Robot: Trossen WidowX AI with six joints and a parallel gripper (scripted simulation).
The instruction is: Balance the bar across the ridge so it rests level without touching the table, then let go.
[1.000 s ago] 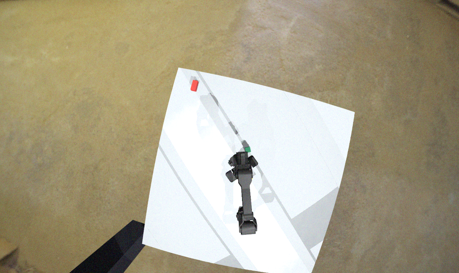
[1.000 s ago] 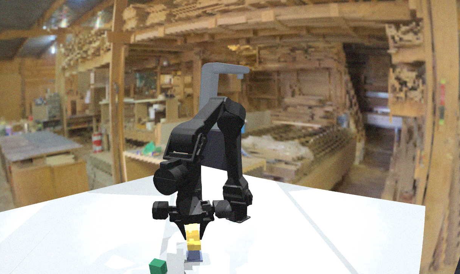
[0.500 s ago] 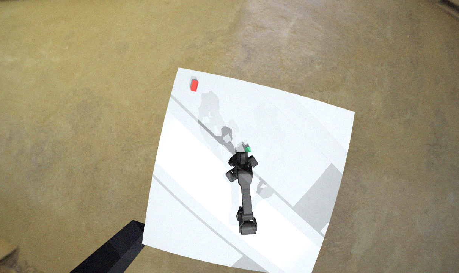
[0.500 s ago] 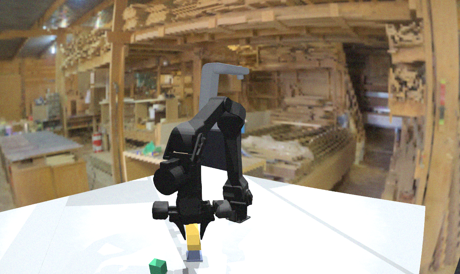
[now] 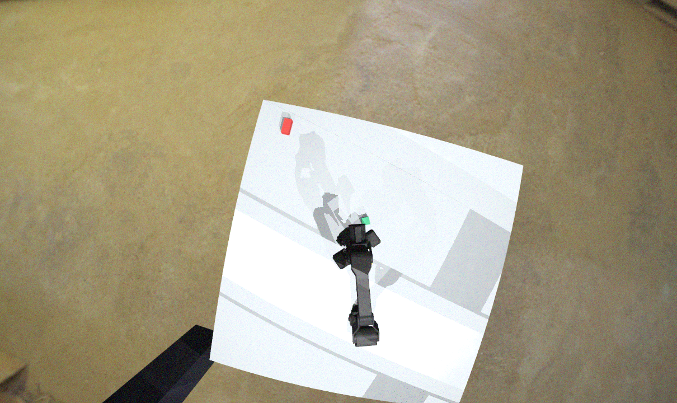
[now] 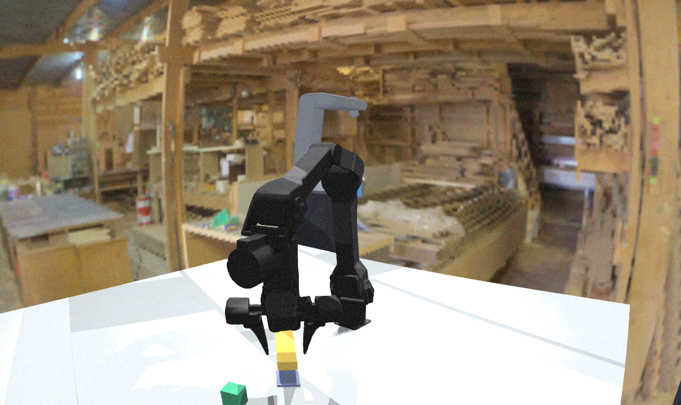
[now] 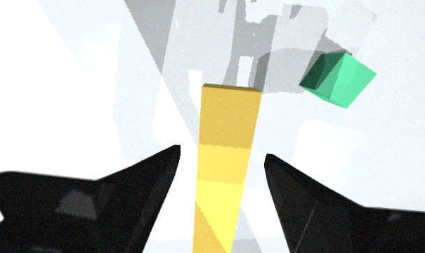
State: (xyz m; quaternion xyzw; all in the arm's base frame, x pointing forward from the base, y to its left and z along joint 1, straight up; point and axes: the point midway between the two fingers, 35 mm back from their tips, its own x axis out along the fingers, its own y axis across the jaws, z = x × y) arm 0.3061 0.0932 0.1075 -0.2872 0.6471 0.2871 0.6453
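The yellow bar lies 20 mm behind my gripper tip and 20 mm to the right of it. Round my gripper tip: green cube (110 mm ahead, 20 mm to the right, 60 mm below); then red block (430 mm ahead, 410 mm to the left, 60 mm below).
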